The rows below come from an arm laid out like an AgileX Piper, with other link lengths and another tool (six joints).
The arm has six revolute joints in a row. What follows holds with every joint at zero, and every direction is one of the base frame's.
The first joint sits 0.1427 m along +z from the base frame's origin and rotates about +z.
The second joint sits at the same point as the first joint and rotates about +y.
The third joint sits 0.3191 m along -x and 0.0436 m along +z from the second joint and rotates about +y.
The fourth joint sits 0.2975 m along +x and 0.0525 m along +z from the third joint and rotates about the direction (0.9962, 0, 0.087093).
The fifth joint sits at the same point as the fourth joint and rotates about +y.
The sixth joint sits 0.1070 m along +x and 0.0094 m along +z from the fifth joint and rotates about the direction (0.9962, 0, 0.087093).
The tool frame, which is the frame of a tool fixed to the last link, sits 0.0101 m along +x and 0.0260 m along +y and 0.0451 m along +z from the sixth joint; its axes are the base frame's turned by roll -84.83, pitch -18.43 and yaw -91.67 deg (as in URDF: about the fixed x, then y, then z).
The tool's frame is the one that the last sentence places.
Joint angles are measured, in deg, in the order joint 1, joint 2, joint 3, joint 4, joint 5, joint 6. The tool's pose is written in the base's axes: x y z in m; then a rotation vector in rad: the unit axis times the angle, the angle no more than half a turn. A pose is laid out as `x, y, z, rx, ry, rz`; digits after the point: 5 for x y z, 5 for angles.
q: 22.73, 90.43, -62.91, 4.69, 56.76, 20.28
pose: 0.36912, 0.17104, 0.26156, -2.39471, 1.71593, -0.05792
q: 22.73, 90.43, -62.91, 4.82, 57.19, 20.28
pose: 0.36828, 0.17094, 0.26106, -2.39835, 1.71994, -0.04933
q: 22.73, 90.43, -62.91, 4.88, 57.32, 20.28
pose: 0.36802, 0.17094, 0.26091, -2.39918, 1.72125, -0.04632
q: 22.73, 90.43, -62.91, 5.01, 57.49, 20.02
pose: 0.36753, 0.17120, 0.26075, -2.40350, 1.71781, -0.04202
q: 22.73, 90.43, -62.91, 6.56, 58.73, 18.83
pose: 0.36405, 0.17333, 0.25976, -2.41574, 1.70952, 0.00316
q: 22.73, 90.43, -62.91, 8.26, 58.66, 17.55
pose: 0.36292, 0.17649, 0.26051, -2.41019, 1.68977, 0.03151
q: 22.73, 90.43, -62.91, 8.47, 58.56, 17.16
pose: 0.36285, 0.17710, 0.26074, -2.41170, 1.68183, 0.03295
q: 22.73, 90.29, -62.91, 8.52, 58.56, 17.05
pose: 0.36251, 0.17714, 0.26175, -2.41106, 1.67837, 0.03166
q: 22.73, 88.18, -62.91, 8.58, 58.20, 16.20
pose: 0.35845, 0.17622, 0.27704, -2.39454, 1.63809, -0.00425
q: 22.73, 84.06, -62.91, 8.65, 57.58, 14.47
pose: 0.34878, 0.17371, 0.30634, -2.36337, 1.55926, -0.07427
